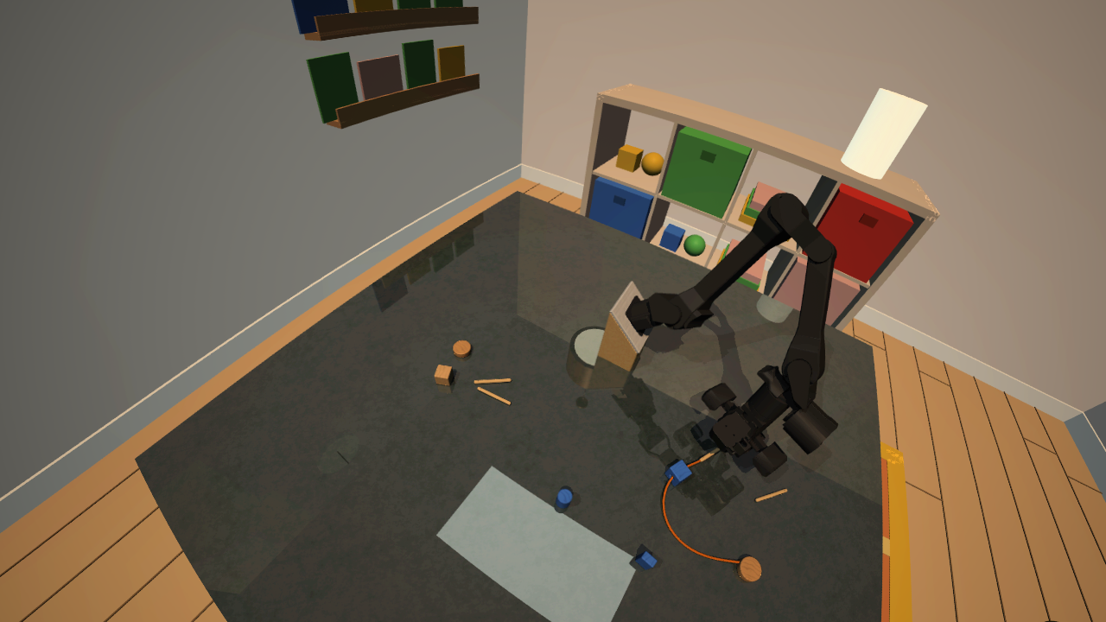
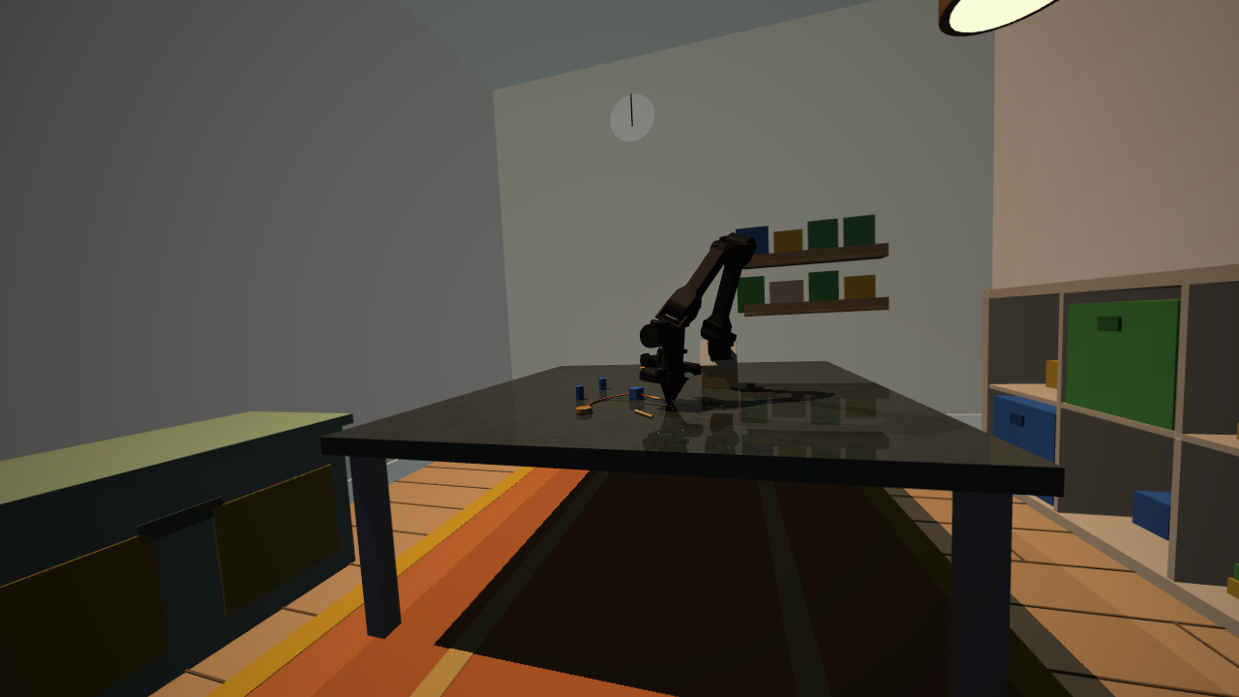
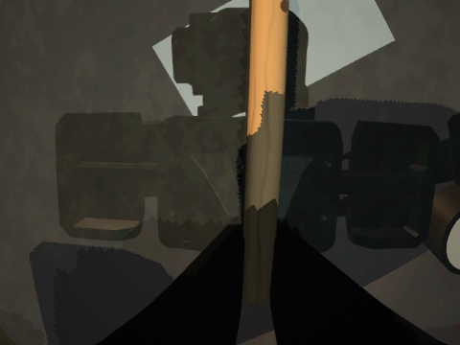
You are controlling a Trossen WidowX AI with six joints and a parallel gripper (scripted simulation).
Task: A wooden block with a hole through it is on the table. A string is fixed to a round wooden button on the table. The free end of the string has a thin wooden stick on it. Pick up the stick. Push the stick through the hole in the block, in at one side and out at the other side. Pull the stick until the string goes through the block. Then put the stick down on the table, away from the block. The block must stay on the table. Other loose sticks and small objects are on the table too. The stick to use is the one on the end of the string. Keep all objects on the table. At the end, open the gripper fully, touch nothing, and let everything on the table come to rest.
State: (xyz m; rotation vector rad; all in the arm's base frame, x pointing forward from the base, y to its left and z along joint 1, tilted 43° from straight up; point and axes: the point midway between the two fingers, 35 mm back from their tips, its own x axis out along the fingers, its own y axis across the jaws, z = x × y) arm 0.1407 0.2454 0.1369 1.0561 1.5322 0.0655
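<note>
Right now the loose stick is 13 cm to the left of my gripper tip and 4 cm ahead of it. The rest, counted from my gripper tip: wooden disc (58 cm to the right, 7 cm ahead, 1 cm above); round wooden button (20 cm ahead, 10 cm to the left, 1 cm above); wooden cube (57 cm to the right, 15 cm ahead, 1 cm above).
</note>
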